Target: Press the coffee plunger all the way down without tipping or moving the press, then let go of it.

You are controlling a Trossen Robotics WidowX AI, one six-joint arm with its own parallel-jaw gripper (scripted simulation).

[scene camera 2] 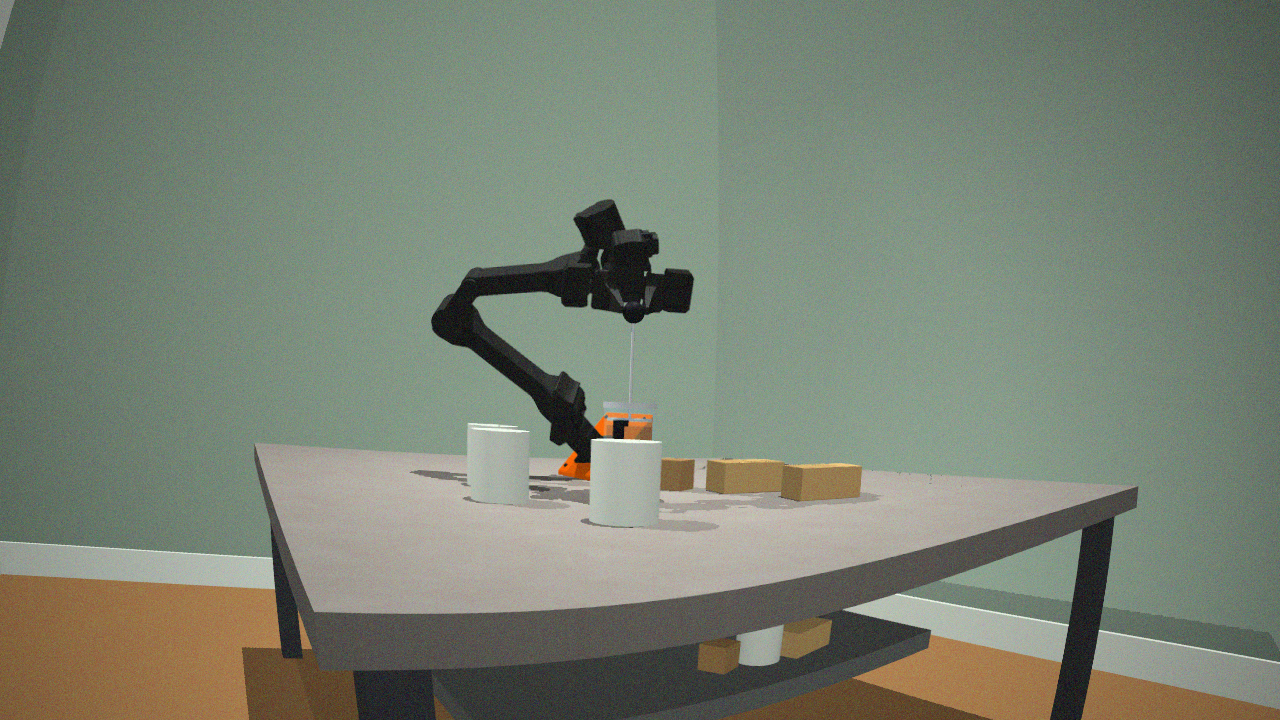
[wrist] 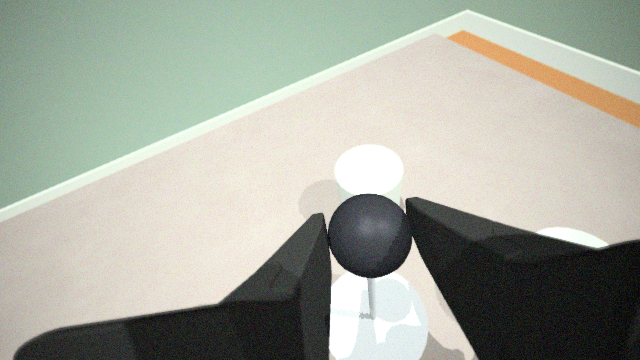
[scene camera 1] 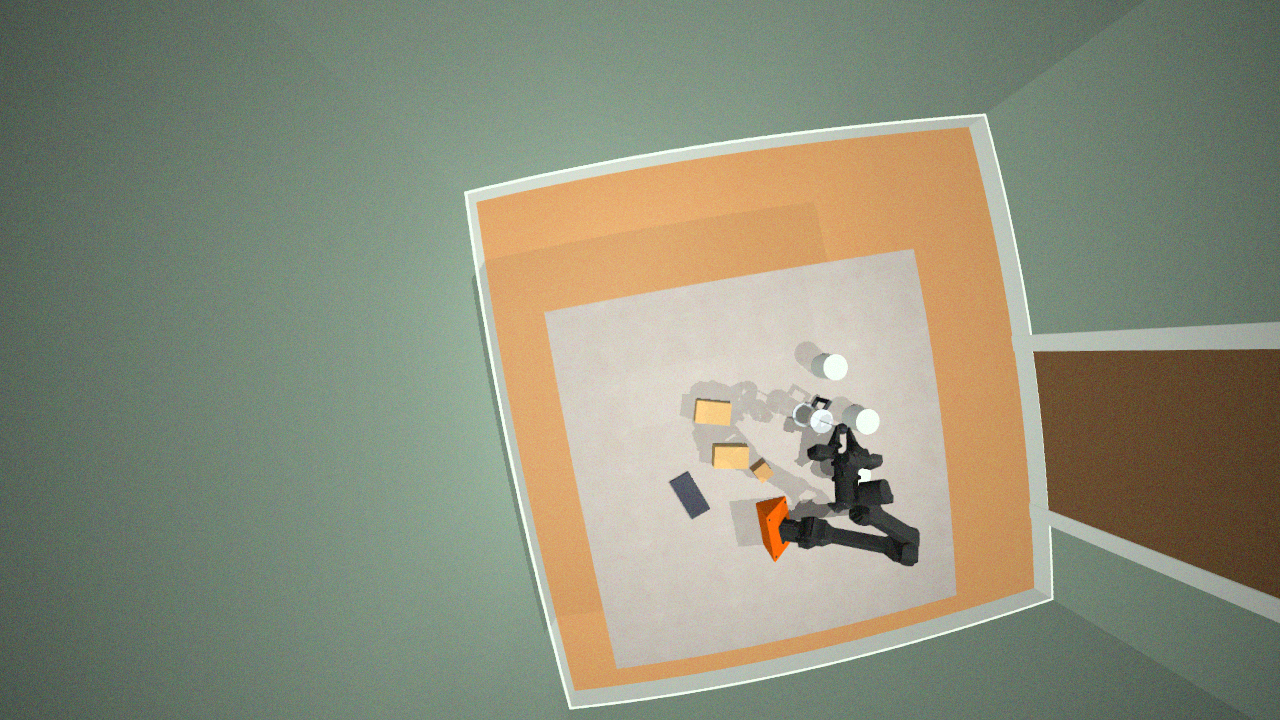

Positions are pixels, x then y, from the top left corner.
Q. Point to a coffee press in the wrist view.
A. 369, 235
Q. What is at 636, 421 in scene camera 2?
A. A coffee press.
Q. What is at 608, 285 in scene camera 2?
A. My gripper.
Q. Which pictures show the dark flat slab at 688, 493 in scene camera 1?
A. Scene camera 1 only.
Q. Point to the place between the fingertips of my gripper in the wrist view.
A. At 365, 216
